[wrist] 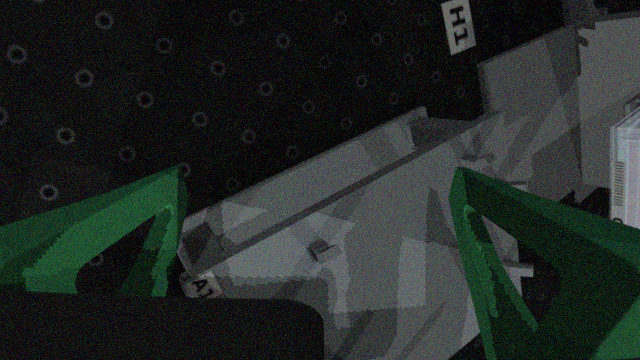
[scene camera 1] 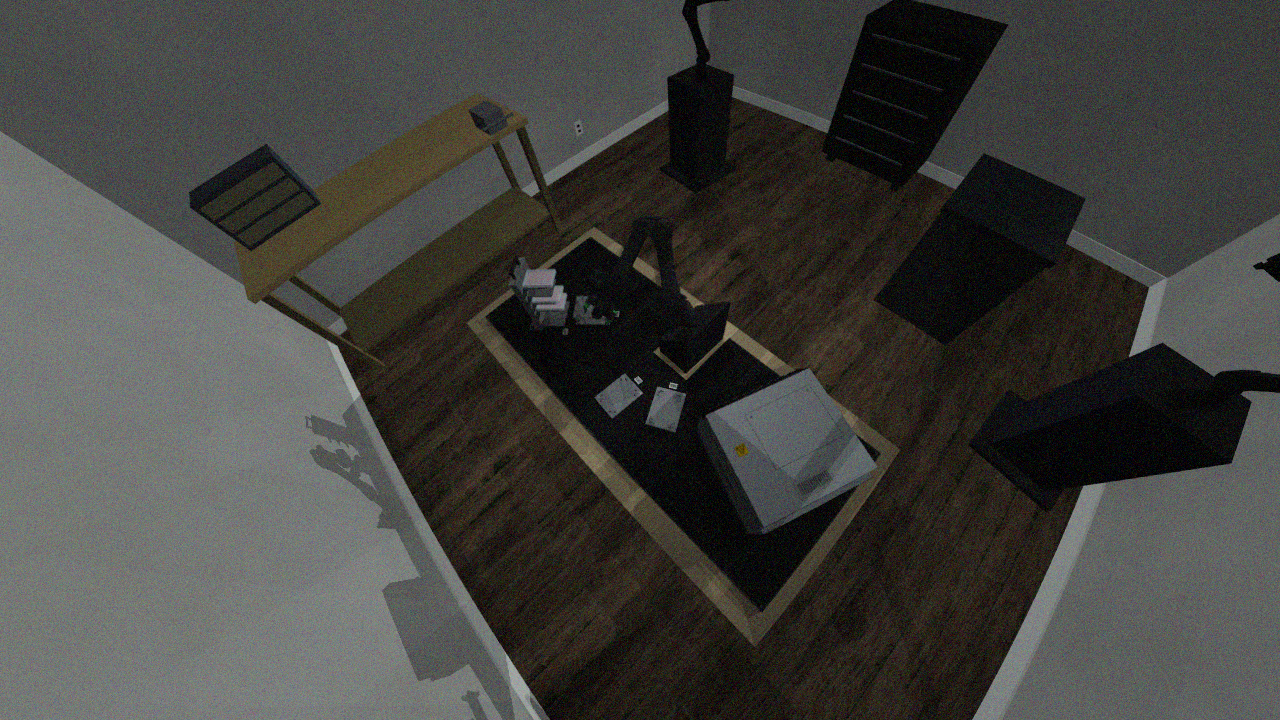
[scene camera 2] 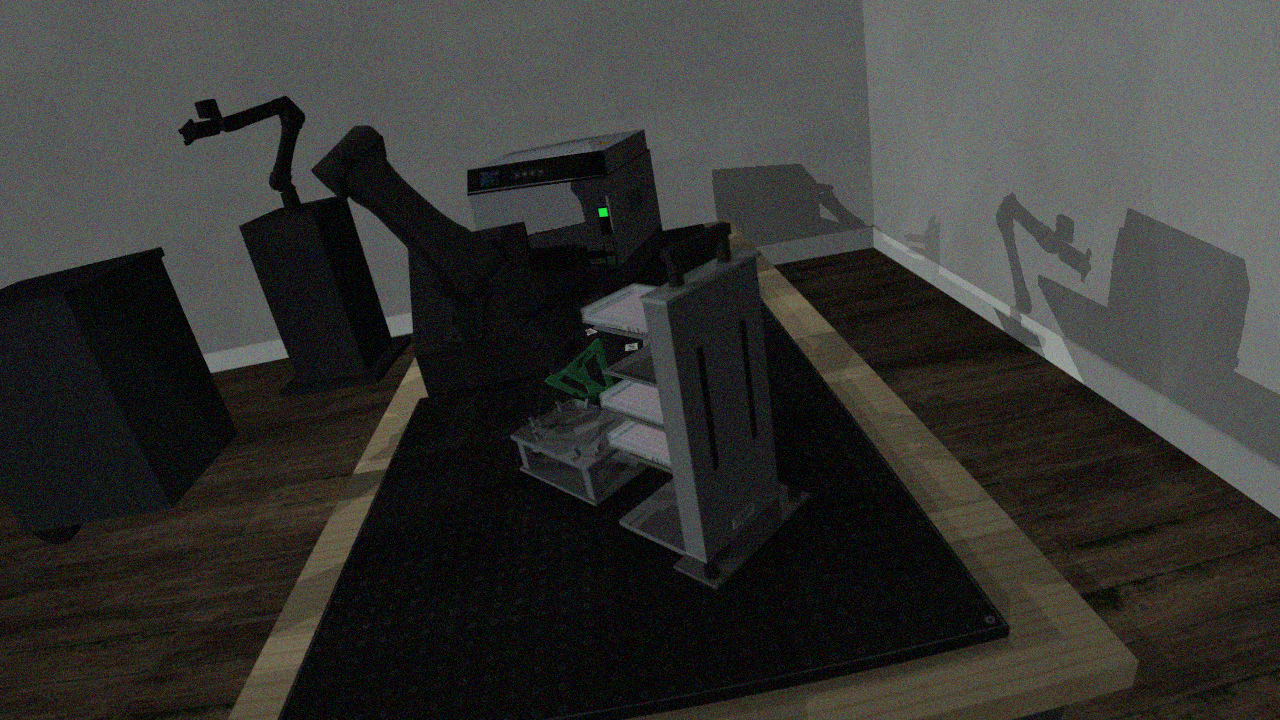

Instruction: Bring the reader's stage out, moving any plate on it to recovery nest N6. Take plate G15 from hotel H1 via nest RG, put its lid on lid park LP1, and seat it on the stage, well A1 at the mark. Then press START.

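Places are measured from the arm's base along level axes (x ahead, y left, z up), in centimetres.
Where they show: gripper, fingertip midpoint: (wrist: 318, 181) (scene camera 1: 594, 319) (scene camera 2: 603, 397); arm's base at its link origin: (scene camera 1: 692, 320).
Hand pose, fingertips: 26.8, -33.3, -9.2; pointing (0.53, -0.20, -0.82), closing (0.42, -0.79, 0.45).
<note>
Things, the pixels of their centre, and the offset from my fingertips, as dx, dy, dz. "pt": a spot on its surface instead.
- Nest RG at the middle of its body: (wrist: 377, 275) (scene camera 2: 582, 443) (scene camera 1: 592, 309) -3.1, -7.1, -2.9
- Hotel H1 at the middle of its body: (scene camera 2: 689, 388) (scene camera 1: 537, 291) +12.9, -21.8, +10.7
- high at the middle of its body: (scene camera 2: 649, 305) (scene camera 1: 539, 277) +9.9, -19.1, +19.8
- plate edge at a spot on its surface: (wrist: 620, 170) pt +6.6, -13.3, +3.1
- reader at the middle of its body: (scene camera 2: 571, 212) (scene camera 1: 773, 451) -12.2, +88.4, +10.1
My gripper (scene camera 2: 580, 371) (wrist: 318, 181) has green fingers that stand wide open, with no plate between them, above nest RG. Nest RG (scene camera 1: 590, 311) (scene camera 2: 572, 438) (wrist: 370, 220) is a clear raised stand with small corner posts and an A1 tag. Hotel H1 (scene camera 1: 523, 284) (scene camera 2: 716, 402) stands beside it. Pinkish plates show in it, one high (scene camera 2: 617, 307) and two lower (scene camera 2: 633, 400) (scene camera 2: 640, 441). A plate edge (wrist: 620, 170) with a barcode is at the right in the wrist view; its name is cut off. The reader (scene camera 1: 787, 438) (scene camera 2: 631, 192) has a green light; its stage cannot be made out.
Two pale flat stands (scene camera 1: 619, 394) (scene camera 1: 666, 408) lie between hotel and reader, their tags too small to read. The arm's dark base block (scene camera 1: 702, 331) is at the table's long edge. A wooden bench (scene camera 1: 384, 179), dark cabinets and other arms stand away from the table.
</note>
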